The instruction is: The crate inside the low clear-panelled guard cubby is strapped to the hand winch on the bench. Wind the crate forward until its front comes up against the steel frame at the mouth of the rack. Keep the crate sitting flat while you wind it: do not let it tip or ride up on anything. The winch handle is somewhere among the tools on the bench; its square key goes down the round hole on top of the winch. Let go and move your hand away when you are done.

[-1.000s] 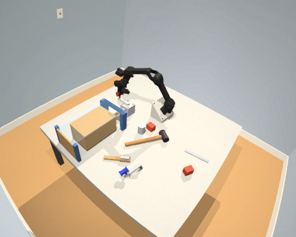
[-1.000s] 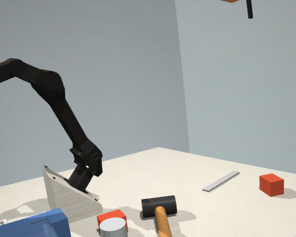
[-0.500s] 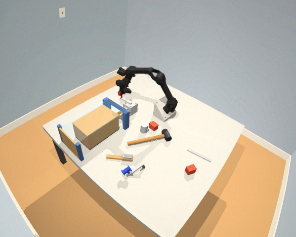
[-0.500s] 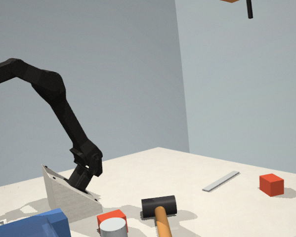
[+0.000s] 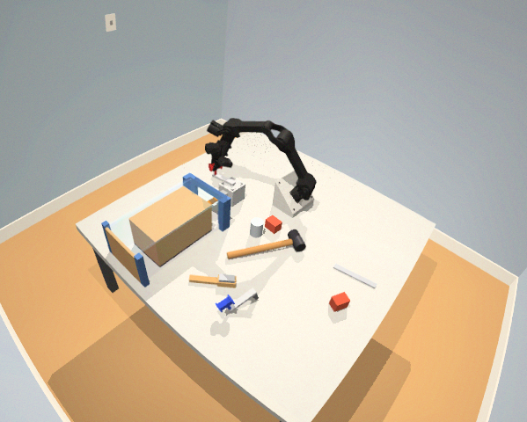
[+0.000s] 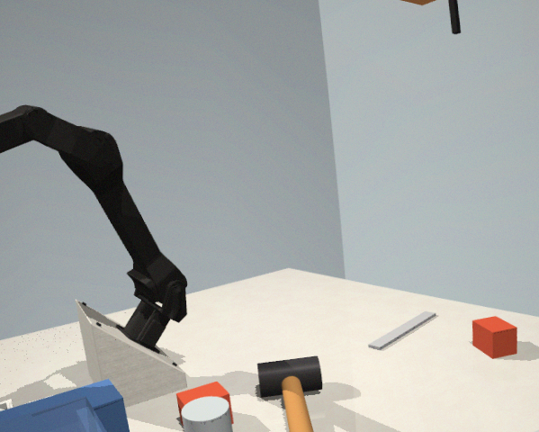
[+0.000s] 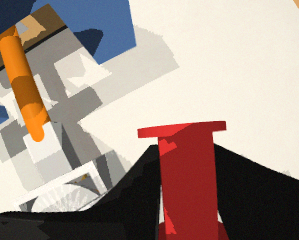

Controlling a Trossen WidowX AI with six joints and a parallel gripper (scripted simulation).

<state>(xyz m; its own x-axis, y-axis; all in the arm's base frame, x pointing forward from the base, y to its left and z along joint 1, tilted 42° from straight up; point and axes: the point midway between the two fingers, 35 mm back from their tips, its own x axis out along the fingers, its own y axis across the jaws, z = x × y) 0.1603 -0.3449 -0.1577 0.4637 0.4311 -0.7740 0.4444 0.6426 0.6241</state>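
The grey crank bar lies 20 mm behind my gripper tip, 40 mm to the left of it and 30 mm below it. Round my gripper tip: grey winch (40 mm behind, 100 mm to the left, 100 mm below); then blue frame (140 mm ahead, 100 mm to the left, 30 mm below); then red knob (10 mm behind, 10 mm to the left).
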